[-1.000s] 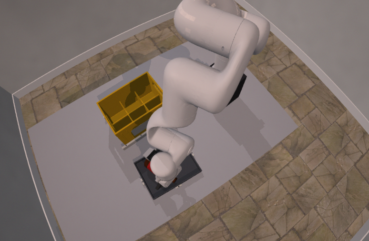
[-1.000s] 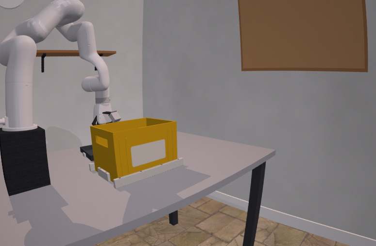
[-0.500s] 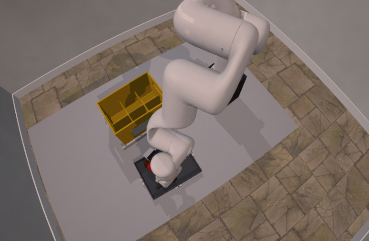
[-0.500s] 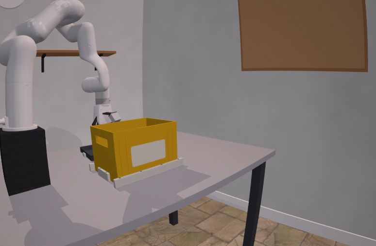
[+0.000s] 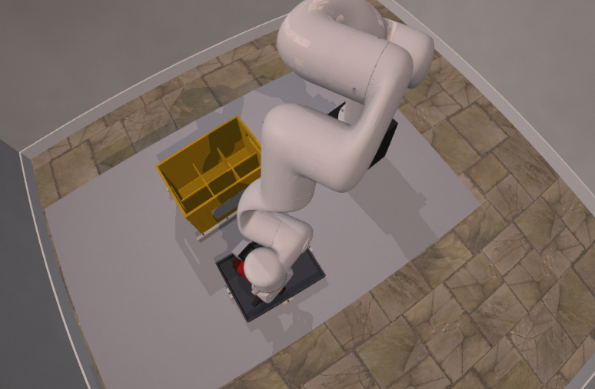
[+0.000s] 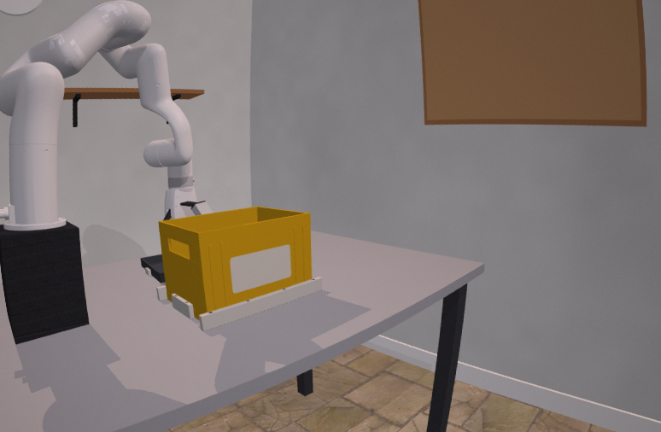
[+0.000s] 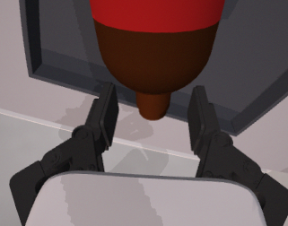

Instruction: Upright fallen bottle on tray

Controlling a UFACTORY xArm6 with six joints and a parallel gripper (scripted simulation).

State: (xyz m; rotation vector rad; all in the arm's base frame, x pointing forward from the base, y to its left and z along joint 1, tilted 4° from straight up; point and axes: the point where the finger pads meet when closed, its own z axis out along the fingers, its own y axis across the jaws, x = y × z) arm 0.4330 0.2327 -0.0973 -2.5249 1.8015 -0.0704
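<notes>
My gripper is now 50 mm to the left of the brown bottle, 30 mm above it and 20 mm short of it. From my hand the other things lie so: yellow crate (350 mm to the right, 20 mm behind, 10 mm above); dark tray (60 mm below, 50 mm to the right, 10 mm behind).
</notes>
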